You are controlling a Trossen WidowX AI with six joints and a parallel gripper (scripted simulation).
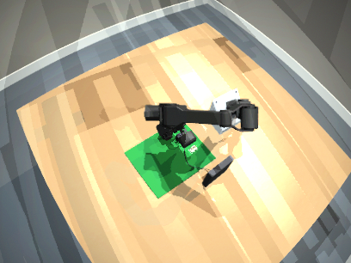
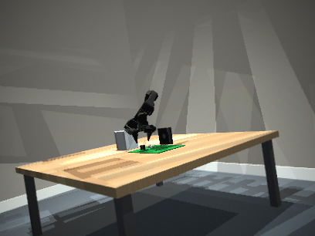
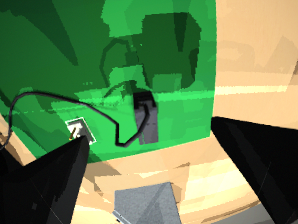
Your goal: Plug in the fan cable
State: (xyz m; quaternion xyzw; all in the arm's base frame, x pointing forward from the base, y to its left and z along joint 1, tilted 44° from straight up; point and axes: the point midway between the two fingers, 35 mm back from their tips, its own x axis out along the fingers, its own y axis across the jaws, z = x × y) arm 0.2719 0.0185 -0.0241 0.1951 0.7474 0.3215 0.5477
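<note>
My gripper tip is now 4 cm above the black fan plug and 1 cm past it. From my gripper tip the other things lie so: white four-pin fan header 7 cm to the left, 5 cm below, 4 cm behind; black fan 21 cm to the left, 5 cm behind; green board 7 cm below, 7 cm ahead, 6 cm to the left.
</note>
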